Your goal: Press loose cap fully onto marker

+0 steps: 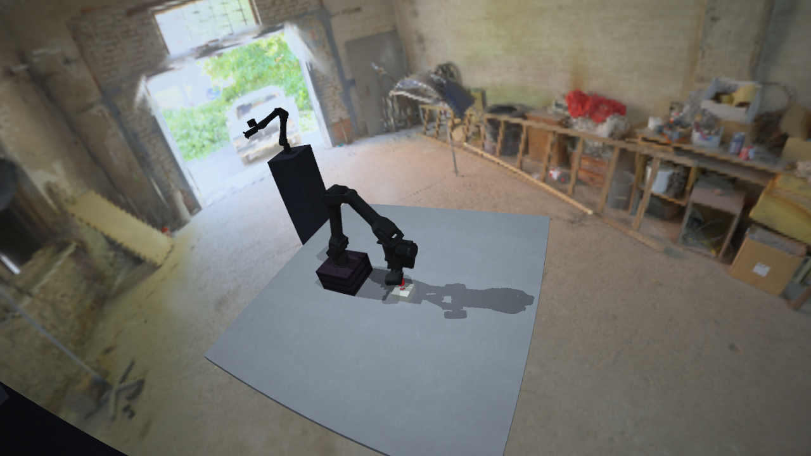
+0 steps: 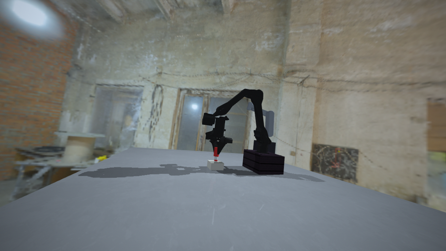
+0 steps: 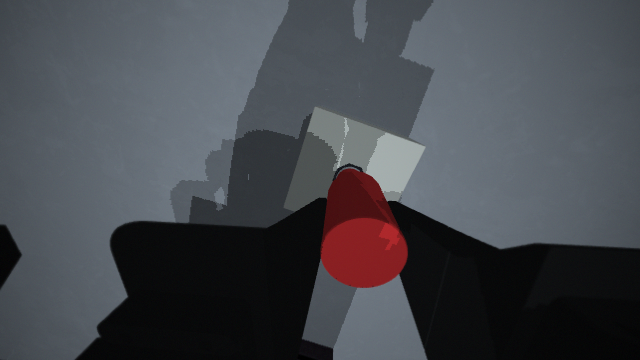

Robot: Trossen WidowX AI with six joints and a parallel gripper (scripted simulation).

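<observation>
Right now the marker cap is 1 cm above my gripper tip. Also, from my gripper tip: holder block: 6 cm below.
</observation>
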